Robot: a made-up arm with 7 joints.
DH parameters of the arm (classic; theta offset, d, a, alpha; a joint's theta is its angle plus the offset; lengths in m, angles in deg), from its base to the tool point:
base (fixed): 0 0 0 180
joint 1: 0 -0.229 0 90
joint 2: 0 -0.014 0 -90
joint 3: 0 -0.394 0 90
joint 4: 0 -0.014 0 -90
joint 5: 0 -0.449 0 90
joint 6: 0 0 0 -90
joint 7: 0 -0.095 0 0
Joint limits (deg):
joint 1: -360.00..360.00
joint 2: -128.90..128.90
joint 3: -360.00..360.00
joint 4: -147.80..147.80
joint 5: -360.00..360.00
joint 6: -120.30..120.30
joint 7: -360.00..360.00
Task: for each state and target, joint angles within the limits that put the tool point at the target. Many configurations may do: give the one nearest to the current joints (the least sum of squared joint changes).
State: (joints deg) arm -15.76 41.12 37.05 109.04 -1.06 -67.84 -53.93
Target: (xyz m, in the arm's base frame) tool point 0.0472 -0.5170 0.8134
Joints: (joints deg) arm 25.98 12.01 68.93 71.47 -6.33 -55.38 -53.93
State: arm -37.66 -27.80 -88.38 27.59 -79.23 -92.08 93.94
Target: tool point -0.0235 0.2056 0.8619
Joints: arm -27.46 -25.31 -46.28 69.42 -88.34 -114.19 93.94
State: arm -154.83 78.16 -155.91 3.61 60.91 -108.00 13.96
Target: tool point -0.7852 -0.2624 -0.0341
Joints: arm -204.26 107.42 -158.51 2.75 55.90 -78.03 13.96
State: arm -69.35 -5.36 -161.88 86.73 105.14 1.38 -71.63
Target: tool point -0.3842 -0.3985 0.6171
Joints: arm -66.73 -2.27 -159.12 88.57 105.13 1.76 -71.63
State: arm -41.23 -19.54 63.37 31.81 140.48 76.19 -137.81
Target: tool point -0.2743 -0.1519 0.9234
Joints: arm -57.10 -7.51 56.01 -26.15 144.52 120.30 -137.81
